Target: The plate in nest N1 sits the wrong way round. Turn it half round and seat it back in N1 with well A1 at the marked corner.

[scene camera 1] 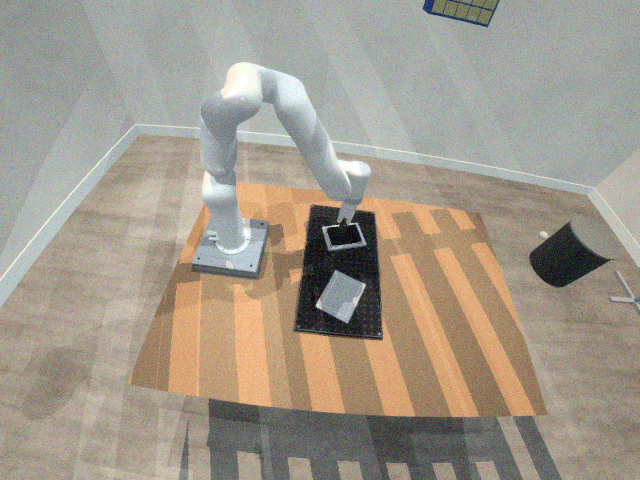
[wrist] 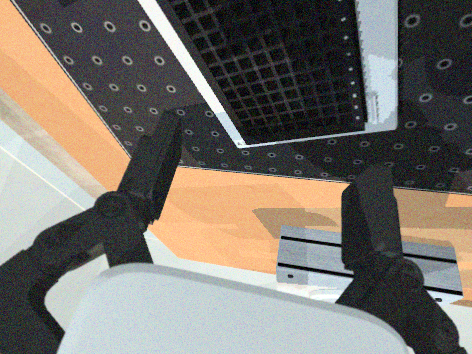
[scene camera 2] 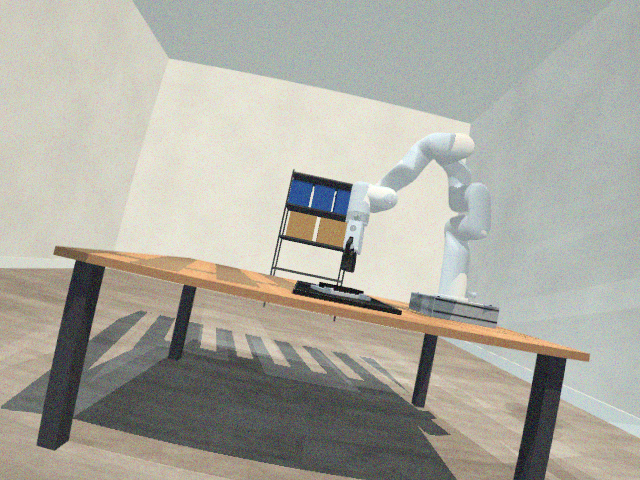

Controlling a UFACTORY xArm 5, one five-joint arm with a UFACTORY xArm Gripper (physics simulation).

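A black gridded plate (scene camera 1: 342, 236) (wrist: 280, 75) lies inside a pale grey nest frame (scene camera 1: 347, 248) (wrist: 381, 65) toward the far end of the black perforated board (scene camera 1: 338, 262) (wrist: 100, 74). A small mark shows at one frame corner in the wrist view, too small to read. Which nest is N1, and where well A1 lies, I cannot tell. A second pale grey rectangular piece (scene camera 1: 341, 296) lies turned at an angle on the board's near half. My gripper (scene camera 1: 343, 222) (scene camera 2: 349, 267) (wrist: 270, 155) is open and empty, pointing down above the board near the framed plate, clear of it.
The robot's grey base block (scene camera 1: 232, 262) (scene camera 2: 454, 308) (wrist: 310, 250) stands on the striped wooden table (scene camera 1: 439, 330) (scene camera 2: 232, 289), left of the board in scene view 1. A shelf rack (scene camera 2: 323, 178) stands behind the table. A dark bin (scene camera 1: 560, 258) is right of the table.
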